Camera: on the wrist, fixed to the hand. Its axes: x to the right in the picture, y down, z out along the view.
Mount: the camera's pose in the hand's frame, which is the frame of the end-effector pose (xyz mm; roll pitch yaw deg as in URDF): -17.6 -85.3 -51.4 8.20 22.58 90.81
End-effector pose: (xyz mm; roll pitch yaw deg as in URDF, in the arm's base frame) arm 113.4 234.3 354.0 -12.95 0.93 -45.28
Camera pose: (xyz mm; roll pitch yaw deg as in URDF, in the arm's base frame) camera 33.4 180.6 323.3 9.57 35.51 46.30
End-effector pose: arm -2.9 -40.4 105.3 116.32 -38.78 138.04
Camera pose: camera -73.8 -89.5 52.4 -86.68 -50.32 -36.10
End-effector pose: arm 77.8 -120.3 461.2 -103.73 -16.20 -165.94
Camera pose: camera 112.7 -81.0 547.6 -146.81 51.02 123.78
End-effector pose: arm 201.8 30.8 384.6 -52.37 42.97 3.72
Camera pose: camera 219.6 -61.0 423.1 82.51 44.24 162.47
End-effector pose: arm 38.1 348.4 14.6 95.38 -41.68 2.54
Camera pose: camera 75.6 409.3 -56.9 -63.97 -44.81 157.91
